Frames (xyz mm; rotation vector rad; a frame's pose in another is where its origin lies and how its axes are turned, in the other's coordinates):
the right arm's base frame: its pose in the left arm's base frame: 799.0 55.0 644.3 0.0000 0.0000 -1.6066
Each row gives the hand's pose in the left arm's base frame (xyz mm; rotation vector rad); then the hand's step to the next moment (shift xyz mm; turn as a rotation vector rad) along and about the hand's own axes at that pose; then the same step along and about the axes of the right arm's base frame.
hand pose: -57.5 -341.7 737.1 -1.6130 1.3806 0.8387
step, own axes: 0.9 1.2 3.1 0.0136 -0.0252 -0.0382
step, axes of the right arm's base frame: -2.3 -1.0 -2.3 0.0381 0.0274 0.0086
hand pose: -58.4 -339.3 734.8 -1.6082 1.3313 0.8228
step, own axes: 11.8 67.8 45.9 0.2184 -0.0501 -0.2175
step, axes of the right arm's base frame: -31.4 -63.2 -43.2 0.2809 0.0969 -0.0960
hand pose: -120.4 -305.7 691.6 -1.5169 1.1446 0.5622
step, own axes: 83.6 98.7 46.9 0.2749 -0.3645 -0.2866
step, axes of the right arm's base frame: -18.9 -41.7 -129.8 0.3765 0.3850 0.0253
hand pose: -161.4 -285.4 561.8 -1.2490 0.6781 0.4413
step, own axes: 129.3 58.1 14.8 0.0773 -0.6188 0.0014
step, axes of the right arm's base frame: -25.1 59.2 -127.2 0.1554 0.4625 0.3883
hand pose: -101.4 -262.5 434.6 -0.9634 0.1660 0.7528
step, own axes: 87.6 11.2 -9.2 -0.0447 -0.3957 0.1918
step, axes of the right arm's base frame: -42.9 57.7 -52.0 -0.0003 0.1860 0.4010
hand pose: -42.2 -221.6 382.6 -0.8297 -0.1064 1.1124
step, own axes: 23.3 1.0 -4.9 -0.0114 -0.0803 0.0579
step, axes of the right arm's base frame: -17.2 11.9 -11.5 -0.0080 0.0275 0.0955
